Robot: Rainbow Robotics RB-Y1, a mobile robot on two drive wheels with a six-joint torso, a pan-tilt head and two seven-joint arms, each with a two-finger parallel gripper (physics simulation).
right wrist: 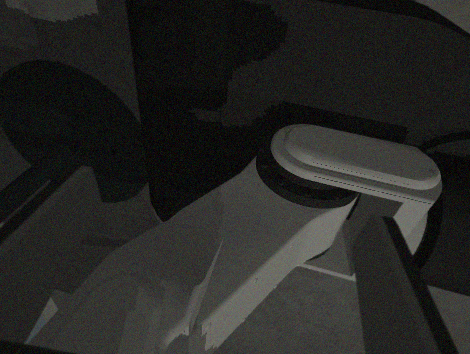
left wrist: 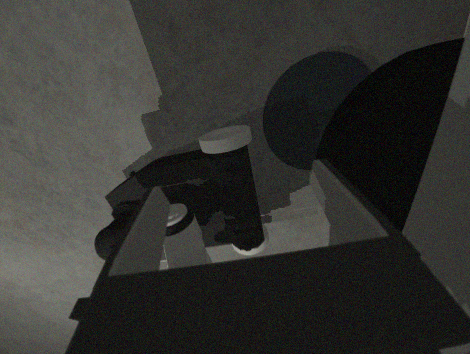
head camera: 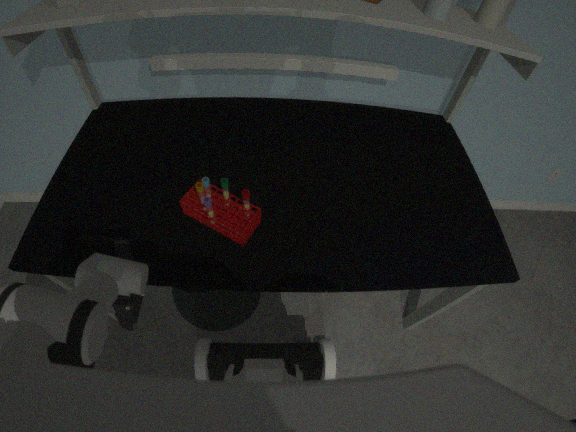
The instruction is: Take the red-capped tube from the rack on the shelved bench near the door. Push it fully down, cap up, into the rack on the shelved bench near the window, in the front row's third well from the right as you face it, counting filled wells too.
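Frame: origin at the robot's base, x left, y ahead, z down, level; centimetres.
Seen in the pictures: left gripper, between the fingertips: (left wrist: pixel 236 183); right gripper, between the fingertips: (right wrist: pixel 227 207).
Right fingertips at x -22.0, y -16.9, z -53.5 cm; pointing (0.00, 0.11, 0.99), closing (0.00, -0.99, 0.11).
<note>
Offsets run from my right fingertips to a thing's top centre. "*": to the spot under its first point. Level surfaces: height alone.
The red-capped tube @(dx +26.5, dy +47.7, dz -34.7 cm) (head camera: pixel 246 195) stands cap up in the red rack @(* dx +27.0, dy +40.1, dz -27.5 cm) (head camera: pixel 243 235), near the rack's right end, on the black bench top @(dz -22.8 cm) (head camera: pixel 350 200). The rack sits at a slant, left of the middle. Tubes with yellow @(* dx +37.9, dy +49.6, dz -34.7 cm) (head camera: pixel 199 185), light blue @(dx +36.8, dy +51.4, dz -34.7 cm) (head camera: pixel 206 181), purple @(dx +35.4, dy +45.4, dz -34.7 cm) (head camera: pixel 208 201) and green @(dx +32.0, dy +51.1, dz -34.7 cm) (head camera: pixel 224 182) caps stand in it too. My left gripper (left wrist: pixel 236 183) is open and empty; my left arm (head camera: pixel 100 280) is at the bench's front left edge in the head view. My right gripper (right wrist: pixel 227 207) is open and empty, below the bench rack's view. Which bench this is, I cannot tell.
A shelf (head camera: pixel 250 11) with containers (head camera: pixel 440 9) (head camera: pixel 492 12) runs above the bench's back, on uprights (head camera: pixel 465 85). A pale rail (head camera: pixel 275 63) is on the wall. A dark round stool (head camera: pixel 215 307) stands under the front edge. My base (head camera: pixel 265 360) is close in front.
</note>
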